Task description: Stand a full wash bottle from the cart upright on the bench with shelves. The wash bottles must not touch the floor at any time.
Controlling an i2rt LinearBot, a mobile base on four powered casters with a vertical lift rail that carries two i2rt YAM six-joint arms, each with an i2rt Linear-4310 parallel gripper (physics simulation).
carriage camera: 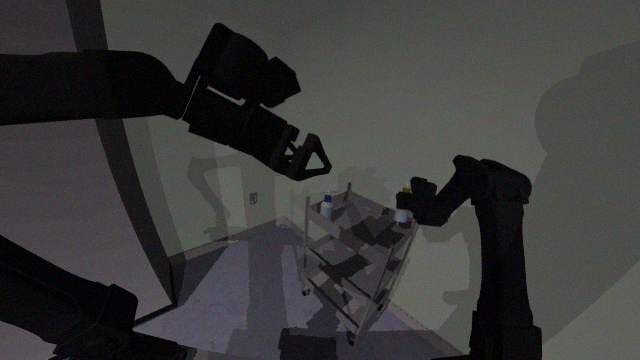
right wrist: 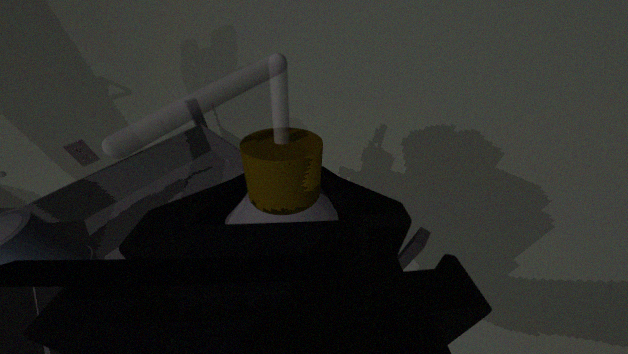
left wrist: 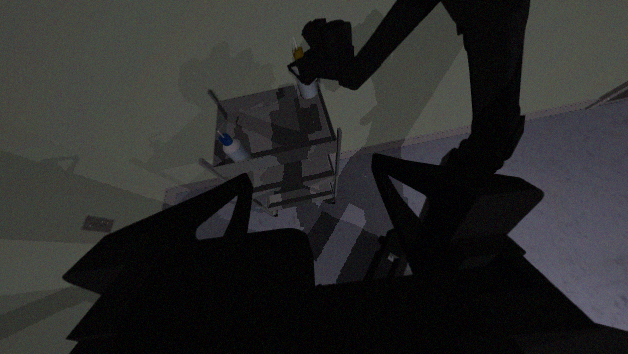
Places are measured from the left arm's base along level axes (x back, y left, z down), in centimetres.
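Pixels of known places: left gripper, fingertip midpoint: [carriage camera: 313, 162] [left wrist: 309, 170]; right gripper, fingertip midpoint: [carriage camera: 400, 195] [left wrist: 292, 64].
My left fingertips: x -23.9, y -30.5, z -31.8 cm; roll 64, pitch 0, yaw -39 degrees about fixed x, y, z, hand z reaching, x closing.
Observation:
Ahead of a thing's pixels: the offset from my left fingertips to its top centre.
My right gripper [carriage camera: 403, 202] [left wrist: 292, 64] [right wrist: 289, 175] is shut on a white wash bottle with a yellow cap @(dx -31.6, dy -38.5, dz +14.4 cm) [carriage camera: 401, 215] [left wrist: 308, 90] [right wrist: 282, 172]. The bottle is about upright at the right corner of the cart's top tray; its lower part is hidden in the right wrist view, and whether its base clears the tray is unclear. A wash bottle with a blue cap @(dx -40.5, dy -7.3, dz +24.0 cm) [carriage camera: 326, 209] [left wrist: 236, 150] stands on the left side of the cart [carriage camera: 305, 235] [left wrist: 339, 160] [right wrist: 415, 246]. My left gripper [carriage camera: 324, 170] [left wrist: 309, 170] is open and empty, above the cart's left side in the carriage view. The bench with shelves cannot be made out.
The cart has three levels and upright corner posts, and stands near the walls. A wall outlet @(dx -104.3, dy +56.1, dz +61.9 cm) [carriage camera: 253, 198] [left wrist: 98, 223] [right wrist: 81, 152] is left of it. A large pale surface with a dark edge fills the left of the carriage view. Dim light and shadows blur details.

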